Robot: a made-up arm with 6 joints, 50 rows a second.
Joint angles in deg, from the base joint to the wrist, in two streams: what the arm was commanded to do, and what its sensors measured. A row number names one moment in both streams.
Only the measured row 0 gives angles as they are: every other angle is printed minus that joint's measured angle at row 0.
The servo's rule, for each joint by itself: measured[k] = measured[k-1] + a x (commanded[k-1-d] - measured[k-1]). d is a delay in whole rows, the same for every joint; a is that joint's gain. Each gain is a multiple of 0.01, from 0.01 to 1. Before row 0 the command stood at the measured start. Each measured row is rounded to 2 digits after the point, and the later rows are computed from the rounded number. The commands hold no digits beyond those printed.
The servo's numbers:
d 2
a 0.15 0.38 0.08 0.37 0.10 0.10
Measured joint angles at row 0:
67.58, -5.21, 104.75, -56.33, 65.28, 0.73
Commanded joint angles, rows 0 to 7:
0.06, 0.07, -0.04, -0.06, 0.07, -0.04
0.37, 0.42, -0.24, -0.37, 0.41, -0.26
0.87, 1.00, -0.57, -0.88, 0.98, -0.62
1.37, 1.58, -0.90, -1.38, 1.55, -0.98
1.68, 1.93, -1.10, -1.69, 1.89, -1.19
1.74, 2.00, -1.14, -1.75, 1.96, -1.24
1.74, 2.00, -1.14, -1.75, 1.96, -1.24
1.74, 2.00, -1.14, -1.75, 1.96, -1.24
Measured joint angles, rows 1 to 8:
0.00, 0.00, 0.00, 0.00, 0.00, 0.00
0.00, 0.00, 0.00, 0.00, 0.00, 0.00
0.01, 0.03, 0.00, -0.02, 0.01, 0.00
0.06, 0.18, -0.02, -0.15, 0.05, -0.03
0.18, 0.49, -0.06, -0.42, 0.14, -0.09
0.36, 0.90, -0.13, -0.78, 0.28, -0.18
0.56, 1.29, -0.21, -1.12, 0.44, -0.28
0.74, 1.56, -0.28, -1.35, 0.59, -0.38

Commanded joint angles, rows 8 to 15:
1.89, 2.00, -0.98, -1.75, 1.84, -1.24
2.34, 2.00, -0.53, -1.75, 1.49, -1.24
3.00, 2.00, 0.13, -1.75, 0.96, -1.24
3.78, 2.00, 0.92, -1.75, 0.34, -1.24
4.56, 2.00, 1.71, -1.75, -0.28, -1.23
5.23, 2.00, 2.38, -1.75, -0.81, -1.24
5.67, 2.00, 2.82, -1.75, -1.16, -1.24
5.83, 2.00, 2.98, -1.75, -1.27, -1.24
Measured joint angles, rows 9 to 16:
0.89, 1.73, -0.35, -1.50, 0.73, -0.47
1.02, 1.83, -0.41, -1.59, 0.85, -0.55
1.15, 1.89, -0.46, -1.65, 0.95, -0.62
1.33, 1.93, -0.47, -1.69, 1.00, -0.68
1.58, 1.96, -0.42, -1.71, 1.00, -0.74
1.91, 1.98, -0.31, -1.72, 0.93, -0.79
2.31, 1.99, -0.15, -1.73, 0.81, -0.83
2.75, 1.99, 0.05, -1.74, 0.65, -0.87

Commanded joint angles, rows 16 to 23:
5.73, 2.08, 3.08, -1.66, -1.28, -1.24
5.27, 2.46, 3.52, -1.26, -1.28, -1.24
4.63, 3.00, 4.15, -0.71, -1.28, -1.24
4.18, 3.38, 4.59, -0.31, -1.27, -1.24
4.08, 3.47, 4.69, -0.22, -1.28, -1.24
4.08, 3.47, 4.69, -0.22, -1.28, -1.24
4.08, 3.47, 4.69, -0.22, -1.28, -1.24
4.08, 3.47, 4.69, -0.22, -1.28, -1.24
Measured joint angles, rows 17 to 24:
3.19, 1.99, 0.27, -1.74, 0.47, -0.91
3.59, 1.99, 0.49, -1.74, 0.30, -0.94
3.91, 2.02, 0.70, -1.71, 0.14, -0.97
4.11, 2.19, 0.93, -1.54, 0.00, -1.00
4.19, 2.50, 1.19, -1.23, -0.13, -1.02
4.19, 2.83, 1.46, -0.89, -0.24, -1.04
4.17, 3.07, 1.72, -0.64, -0.34, -1.06
4.16, 3.22, 1.96, -0.48, -0.43, -1.08

